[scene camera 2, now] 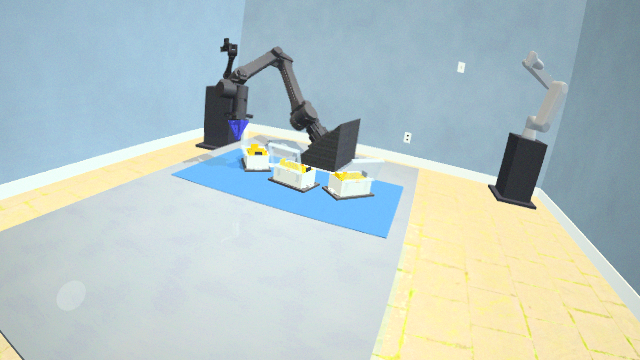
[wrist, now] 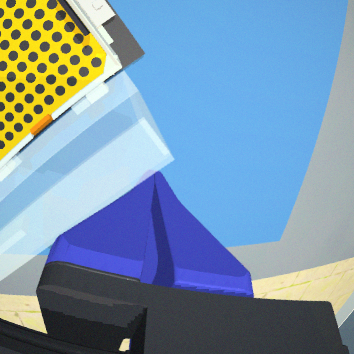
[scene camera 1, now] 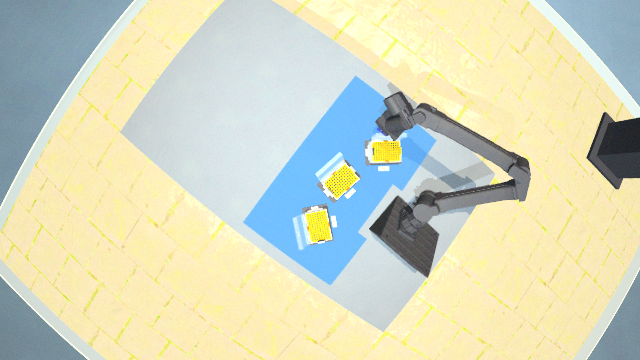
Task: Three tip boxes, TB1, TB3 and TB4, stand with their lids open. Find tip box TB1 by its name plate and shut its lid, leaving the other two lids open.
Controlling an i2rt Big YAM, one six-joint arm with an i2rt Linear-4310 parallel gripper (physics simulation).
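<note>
Three white tip boxes with yellow racks stand with clear lids open: one beside the gripper, a middle one and one farthest from the gripper. Their white name plates show in scene camera 1, too small to read, so I cannot tell which is TB1. My gripper is shut and empty, blue fingertips down. It is at the outer edge of the nearest box's raised lid; the lid stands roughly upright. Contact is unclear.
The boxes stand on a blue mat on a grey surface. The arm's dark wedge-shaped base is beside the mat. A black pedestal and another carrying a pale arm stand farther off.
</note>
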